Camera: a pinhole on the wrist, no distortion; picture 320 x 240 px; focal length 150.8 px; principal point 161.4 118.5 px. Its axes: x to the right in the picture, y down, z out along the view. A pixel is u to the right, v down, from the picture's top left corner.
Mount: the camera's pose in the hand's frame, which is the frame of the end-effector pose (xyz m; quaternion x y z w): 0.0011 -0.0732 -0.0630 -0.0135 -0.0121 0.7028 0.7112
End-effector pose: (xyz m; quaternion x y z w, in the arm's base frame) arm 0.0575 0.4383 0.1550 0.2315 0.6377 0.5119 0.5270
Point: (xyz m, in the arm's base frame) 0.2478 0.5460 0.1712
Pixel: 204.7 104.1
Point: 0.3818 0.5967 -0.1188
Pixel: 88.0 58.4
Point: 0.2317 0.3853 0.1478
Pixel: 163.7 188.3
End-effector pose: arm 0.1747 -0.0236 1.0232 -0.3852 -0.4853 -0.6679 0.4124
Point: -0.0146 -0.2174 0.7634
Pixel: behind the camera
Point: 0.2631 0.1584 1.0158
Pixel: 231.9 157.5
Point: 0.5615 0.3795 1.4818
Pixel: 289.8 62.3
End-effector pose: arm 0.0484 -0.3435 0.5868 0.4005 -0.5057 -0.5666 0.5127
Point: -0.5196 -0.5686 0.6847
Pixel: 177.9 31.9
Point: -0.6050 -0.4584 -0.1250
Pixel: outside the picture
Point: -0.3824 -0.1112 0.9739
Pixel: 259.6 149.8
